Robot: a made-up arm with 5 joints.
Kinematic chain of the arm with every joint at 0, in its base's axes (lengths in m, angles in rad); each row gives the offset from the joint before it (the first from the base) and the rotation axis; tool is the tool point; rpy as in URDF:
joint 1: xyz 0.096 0 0.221 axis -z
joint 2: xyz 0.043 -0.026 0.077 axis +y
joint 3: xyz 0.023 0 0.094 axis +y
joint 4: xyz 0.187 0 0.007 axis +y
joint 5: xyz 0.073 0.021 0 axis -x
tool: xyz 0 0 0 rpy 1.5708 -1.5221 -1.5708
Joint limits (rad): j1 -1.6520..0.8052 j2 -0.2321..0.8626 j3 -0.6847..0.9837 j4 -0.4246..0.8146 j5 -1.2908..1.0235
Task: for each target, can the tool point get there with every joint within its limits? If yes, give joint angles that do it. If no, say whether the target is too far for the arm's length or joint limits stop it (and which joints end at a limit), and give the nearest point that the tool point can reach.
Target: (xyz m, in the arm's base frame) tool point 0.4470 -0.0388 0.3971
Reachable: yes | joints 0.0959 0.3247 -0.2938 -0.2530 -0.7728
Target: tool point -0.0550 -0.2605 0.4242
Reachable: no: joint limits stop it (at a limit: joint 1, joint 2, joint 4) | nearest point 0.2568 -0.1745 0.5393 | short by 0.343 m
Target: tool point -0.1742 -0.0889 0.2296
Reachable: no: joint limits stop it (at a limit: joint 1, joint 2, joint 3, joint 4) | nearest point 0.1066 -0.0182 0.1261 | short by 0.308 m
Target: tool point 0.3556 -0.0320 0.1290
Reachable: yes | joints 0.1037 0.7651 0.2563 0.0778 -1.0390
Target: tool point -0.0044 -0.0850 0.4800
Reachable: no: joint limits stop it (at a limit: joint 1, joint 2, joint 3, joint 4) | nearest point 0.2092 -0.1250 0.6185 | short by 0.258 m
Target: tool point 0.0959 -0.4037 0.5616
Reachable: no: too far | nearest point 0.2861 -0.2050 0.5494 | short by 0.275 m
